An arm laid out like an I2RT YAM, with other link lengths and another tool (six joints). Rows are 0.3 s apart.
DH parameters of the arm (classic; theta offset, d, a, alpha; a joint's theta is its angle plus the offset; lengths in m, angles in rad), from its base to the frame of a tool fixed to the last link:
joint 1: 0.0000 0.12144 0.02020 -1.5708
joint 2: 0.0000 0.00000 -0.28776 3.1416
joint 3: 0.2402 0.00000 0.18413 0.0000
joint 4: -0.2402 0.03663 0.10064 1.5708
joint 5: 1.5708 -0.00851 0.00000 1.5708
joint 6: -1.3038 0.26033 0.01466 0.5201
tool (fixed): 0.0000 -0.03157 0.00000 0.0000
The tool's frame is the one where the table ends.
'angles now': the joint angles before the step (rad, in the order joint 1, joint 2, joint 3, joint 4, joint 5, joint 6). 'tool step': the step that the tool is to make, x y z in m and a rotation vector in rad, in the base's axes. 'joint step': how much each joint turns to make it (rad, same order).
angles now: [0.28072 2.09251 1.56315 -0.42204 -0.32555 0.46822]
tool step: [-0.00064 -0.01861 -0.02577 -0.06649 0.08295 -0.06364]
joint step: [-0.00458 0.06689 0.08975 -0.11274 0.06660 0.02842]
